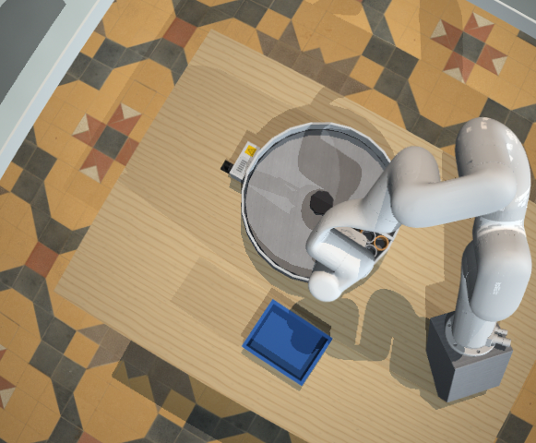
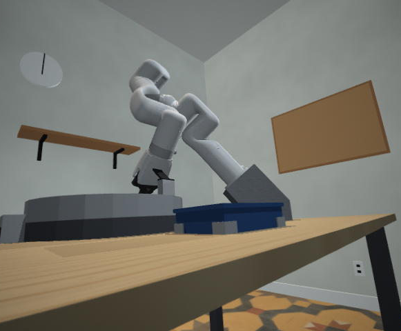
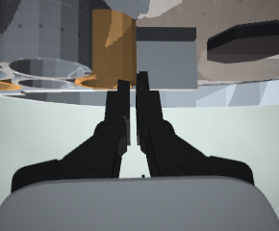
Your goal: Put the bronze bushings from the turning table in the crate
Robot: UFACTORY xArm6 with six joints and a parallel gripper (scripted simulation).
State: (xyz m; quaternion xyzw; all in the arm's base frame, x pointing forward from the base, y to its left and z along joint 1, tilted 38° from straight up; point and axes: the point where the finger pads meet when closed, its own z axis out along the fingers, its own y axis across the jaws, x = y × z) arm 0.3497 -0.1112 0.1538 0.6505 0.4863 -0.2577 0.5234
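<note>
Now: hand 6 cm short of the blue crate, 33 cm to the right of it and 8 cm above it. The rest, counted from my hand: turning table: 10 cm ahead, 5 cm to the right, 6 cm below.
</note>
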